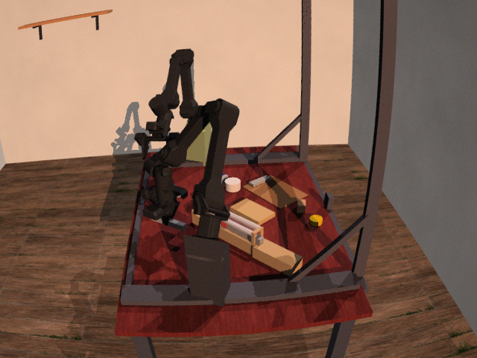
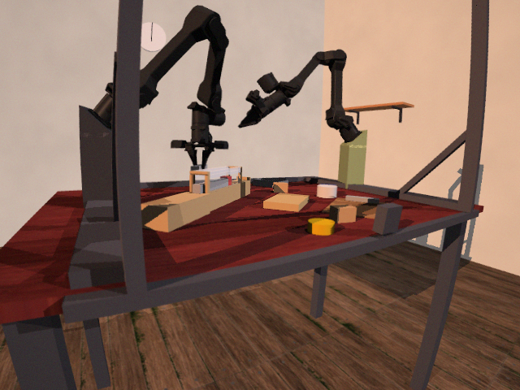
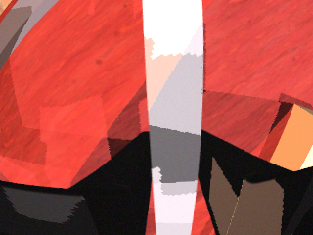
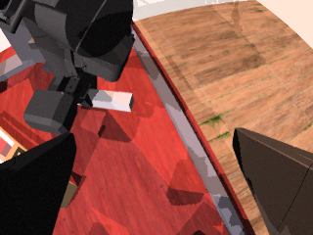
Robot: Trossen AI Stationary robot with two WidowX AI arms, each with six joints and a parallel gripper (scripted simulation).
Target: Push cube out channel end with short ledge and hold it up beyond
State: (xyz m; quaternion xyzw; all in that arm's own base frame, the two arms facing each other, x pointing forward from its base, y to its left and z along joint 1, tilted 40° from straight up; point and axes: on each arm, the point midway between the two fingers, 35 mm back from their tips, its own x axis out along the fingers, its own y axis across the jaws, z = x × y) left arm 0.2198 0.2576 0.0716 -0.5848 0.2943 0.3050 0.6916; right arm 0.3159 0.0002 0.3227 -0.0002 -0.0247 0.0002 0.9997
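The channel lies 23 cm behind my left hand, 3 cm to the left of it and 5 cm below it. The rest, counted from my left hand: yellow disc: 54 cm behind, 4 cm to the right, 9 cm below; then grey tray: 3 cm ahead, 31 cm to the right, 10 cm below; then flat tan block: 31 cm behind, 14 cm to the right, 10 cm below.
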